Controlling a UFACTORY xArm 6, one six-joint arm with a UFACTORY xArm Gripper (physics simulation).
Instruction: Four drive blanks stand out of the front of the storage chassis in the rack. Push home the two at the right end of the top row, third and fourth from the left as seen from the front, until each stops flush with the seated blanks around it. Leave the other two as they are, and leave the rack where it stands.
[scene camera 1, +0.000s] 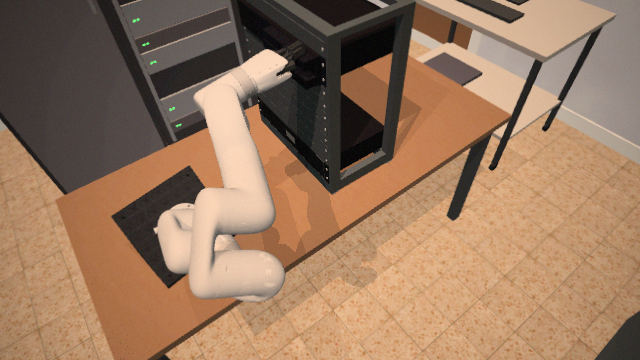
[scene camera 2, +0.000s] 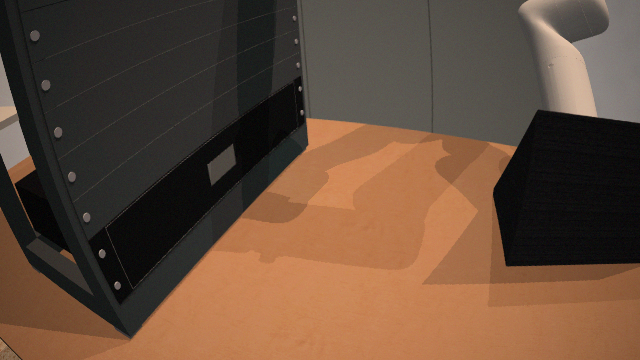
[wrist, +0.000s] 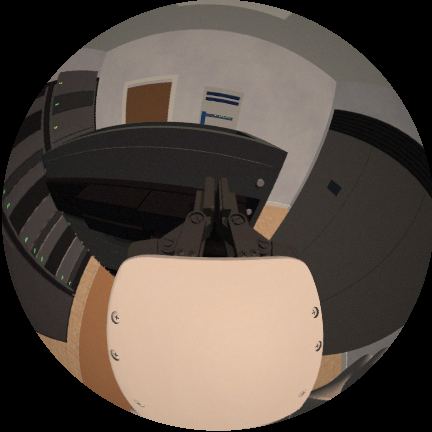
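Seen in the pictures: gripper, between the fingertips: (scene camera 1: 302, 46) (wrist: 214, 189); arm's base, origin of its link: (scene camera 2: 576, 164).
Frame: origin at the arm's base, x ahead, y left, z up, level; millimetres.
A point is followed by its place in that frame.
My gripper (scene camera 1: 301, 46) {z 455, x 449, y -44 mm} (wrist: 214, 189) {z 455, x 449, y -44 mm} is shut and empty. Its fingertips are at the right end of the storage chassis's top row; contact is too dark to tell. In the wrist view, two dark blank faces, a left one (wrist: 107, 194) {z 436, x 442, y 79 mm} and a right one (wrist: 167, 202) {z 436, x 443, y 1 mm}, lie side by side left of the fingers. Fingers and gripper body hide part of the right end. In scene camera 1, a dark blank (scene camera 1: 276, 39) {z 436, x 430, y 61 mm} stands out left of the fingers and a lower blank (scene camera 1: 306, 76) {z 379, x 442, y -63 mm} stands out below them. How far the third and fourth blanks stand out is unclear. The rack (scene camera 1: 334, 117) {z 244, x 495, y -114 mm} (scene camera 2: 165, 280) {z -79, x 477, y 299 mm} (wrist: 150, 136) {z 494, x 477, y 32 mm} stands upright.
The rack stands on the brown table (scene camera 1: 390, 172) {z -107, x 719, y -158 mm} (scene camera 2: 310, 310) {z -107, x 312, y 244 mm}. A black block (scene camera 2: 570, 195) {z 5, x 29, y 101 mm} stands right in scene camera 2. The arm's base is on a dark mat (scene camera 1: 132, 220) {z 74, x -123, y 41 mm}. A tall server cabinet (scene camera 1: 192, 52) stands beside the table, and a pale side table (scene camera 1: 545, 37) behind the rack.
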